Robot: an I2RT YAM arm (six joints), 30 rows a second.
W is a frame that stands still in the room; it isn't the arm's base.
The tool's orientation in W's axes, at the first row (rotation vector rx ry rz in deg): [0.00, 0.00, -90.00]
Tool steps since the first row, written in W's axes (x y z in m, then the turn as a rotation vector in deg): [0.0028, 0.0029, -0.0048, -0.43, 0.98, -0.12]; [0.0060, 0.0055, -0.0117, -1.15, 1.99, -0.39]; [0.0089, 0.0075, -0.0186, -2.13, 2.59, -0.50]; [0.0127, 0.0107, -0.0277, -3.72, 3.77, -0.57]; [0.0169, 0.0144, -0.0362, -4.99, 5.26, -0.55]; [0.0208, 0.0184, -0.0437, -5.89, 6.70, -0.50]
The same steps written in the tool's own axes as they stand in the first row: [-0.0029, 0.0028, -0.0048, -0.98, -0.43, -0.12]; [-0.0055, 0.0060, -0.0117, -1.99, -1.15, -0.39]; [-0.0075, 0.0089, -0.0186, -2.59, -2.13, -0.50]; [-0.0107, 0.0127, -0.0277, -3.77, -3.72, -0.57]; [-0.0144, 0.0169, -0.0362, -5.26, -4.99, -0.55]; [-0.0184, 0.0208, -0.0437, -6.70, -5.89, -0.50]
